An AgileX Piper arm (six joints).
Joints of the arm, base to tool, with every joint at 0 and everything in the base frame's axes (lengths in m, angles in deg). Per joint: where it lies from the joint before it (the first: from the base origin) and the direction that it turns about. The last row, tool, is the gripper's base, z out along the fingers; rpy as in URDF.
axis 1: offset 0 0 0.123 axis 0 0 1
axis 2: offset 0 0 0 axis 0 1 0
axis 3: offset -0.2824 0 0.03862 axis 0 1 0
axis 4: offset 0.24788 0 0.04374 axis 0.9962 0 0.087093
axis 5: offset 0 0 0 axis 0 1 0
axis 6: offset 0.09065 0 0.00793 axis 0.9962 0 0.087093
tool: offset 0 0 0 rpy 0 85.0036 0
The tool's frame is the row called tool.
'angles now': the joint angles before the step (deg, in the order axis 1, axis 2, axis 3, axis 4, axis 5, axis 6). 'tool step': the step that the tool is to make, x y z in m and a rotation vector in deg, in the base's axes. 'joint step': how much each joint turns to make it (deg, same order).
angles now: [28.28, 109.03, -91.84, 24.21, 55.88, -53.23]
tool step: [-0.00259, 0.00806, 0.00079, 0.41, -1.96, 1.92]
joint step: [1.19, 0.02, 0.00, 0.20, -1.52, -1.62]
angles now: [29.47, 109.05, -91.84, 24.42, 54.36, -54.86]
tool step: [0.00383, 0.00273, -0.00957, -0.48, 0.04, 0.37]
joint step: [0.12, 1.38, 0.01, 0.00, -0.95, -0.75]
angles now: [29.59, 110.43, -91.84, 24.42, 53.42, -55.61]
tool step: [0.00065, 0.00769, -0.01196, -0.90, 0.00, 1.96]
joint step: [0.91, 1.67, 0.00, -0.07, -0.77, -1.57]
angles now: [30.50, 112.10, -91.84, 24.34, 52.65, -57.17]
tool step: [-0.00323, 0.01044, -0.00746, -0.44, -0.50, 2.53]
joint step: [1.45, 1.06, 0.00, 0.11, -0.79, -1.66]
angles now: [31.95, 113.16, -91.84, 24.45, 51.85, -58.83]
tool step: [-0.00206, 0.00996, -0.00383, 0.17, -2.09, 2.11]
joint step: [1.38, 0.65, 0.00, 0.01, -2.11, -1.83]
